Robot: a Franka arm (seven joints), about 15 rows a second.
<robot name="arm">
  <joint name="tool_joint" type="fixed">
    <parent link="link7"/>
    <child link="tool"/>
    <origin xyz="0 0 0.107" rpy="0 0 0"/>
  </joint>
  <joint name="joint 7" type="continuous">
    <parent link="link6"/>
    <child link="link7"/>
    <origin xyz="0.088 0 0" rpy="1.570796 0 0"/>
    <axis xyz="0 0 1"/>
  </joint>
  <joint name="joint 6" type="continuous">
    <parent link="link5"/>
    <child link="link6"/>
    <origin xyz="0 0 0" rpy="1.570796 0 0"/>
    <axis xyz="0 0 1"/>
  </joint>
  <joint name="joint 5" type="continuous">
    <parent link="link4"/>
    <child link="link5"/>
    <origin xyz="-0.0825 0.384 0" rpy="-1.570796 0 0"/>
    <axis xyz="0 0 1"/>
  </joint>
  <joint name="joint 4" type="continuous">
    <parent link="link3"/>
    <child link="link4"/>
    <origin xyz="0.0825 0 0" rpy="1.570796 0 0"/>
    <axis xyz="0 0 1"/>
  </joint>
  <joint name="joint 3" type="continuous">
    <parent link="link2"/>
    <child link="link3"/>
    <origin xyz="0 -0.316 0" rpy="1.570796 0 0"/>
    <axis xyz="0 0 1"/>
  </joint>
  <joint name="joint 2" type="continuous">
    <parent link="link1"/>
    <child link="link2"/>
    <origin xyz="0 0 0" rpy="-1.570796 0 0"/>
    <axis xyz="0 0 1"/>
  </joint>
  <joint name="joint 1" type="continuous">
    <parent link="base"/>
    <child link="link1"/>
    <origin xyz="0 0 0.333" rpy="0 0 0"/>
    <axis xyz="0 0 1"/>
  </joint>
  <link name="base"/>
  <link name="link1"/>
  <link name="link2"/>
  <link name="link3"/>
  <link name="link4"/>
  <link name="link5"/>
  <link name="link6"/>
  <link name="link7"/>
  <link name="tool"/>
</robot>
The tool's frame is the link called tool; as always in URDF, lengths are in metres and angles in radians. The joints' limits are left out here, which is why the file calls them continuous.
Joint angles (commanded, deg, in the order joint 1, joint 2, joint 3, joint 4, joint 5, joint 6, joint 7), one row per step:
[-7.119, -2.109, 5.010, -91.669, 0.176, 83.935, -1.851]
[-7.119, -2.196, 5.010, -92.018, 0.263, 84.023, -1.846]
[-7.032, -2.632, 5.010, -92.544, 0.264, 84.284, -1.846]
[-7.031, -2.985, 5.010, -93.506, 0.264, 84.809, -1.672]
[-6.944, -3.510, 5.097, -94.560, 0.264, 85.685, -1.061]
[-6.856, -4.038, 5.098, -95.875, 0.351, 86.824, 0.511]
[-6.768, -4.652, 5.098, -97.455, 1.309, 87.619, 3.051]
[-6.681, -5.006, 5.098, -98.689, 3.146, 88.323, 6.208]
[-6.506, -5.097, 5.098, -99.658, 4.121, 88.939, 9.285]
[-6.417, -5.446, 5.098, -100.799, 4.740, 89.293, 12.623]
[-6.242, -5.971, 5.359, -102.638, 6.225, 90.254, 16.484]
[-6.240, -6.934, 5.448, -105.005, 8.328, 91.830, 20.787]
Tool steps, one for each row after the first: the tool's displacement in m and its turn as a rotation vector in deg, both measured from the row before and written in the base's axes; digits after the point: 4 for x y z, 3 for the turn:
[-0.0004, 0.0002, -0.0019, 0.085, 0.171, -0.006]
[-0.0019, 0.0011, 0.0001, -0.043, -0.168, 0.085]
[-0.0013, 0.0002, -0.0038, -0.045, 0.087, -0.176]
[-0.0015, 0.0019, -0.0025, -0.122, -0.341, -0.439]
[-0.0012, 0.0012, -0.0043, -0.114, -0.347, -1.486]
[-0.0026, 0.0029, -0.0061, 0.681, 0.172, -2.498]
[-0.0013, 0.0044, -0.0058, 1.517, 0.232, -3.191]
[-0.0001, 0.0034, -0.0061, 0.678, 0.416, -2.995]
[-0.0021, 0.0021, -0.0056, 0.259, 0.664, -3.311]
[-0.0026, 0.0068, -0.0088, 0.987, 0.674, -3.644]
[-0.0041, 0.0046, -0.0082, 1.492, 0.318, -4.635]

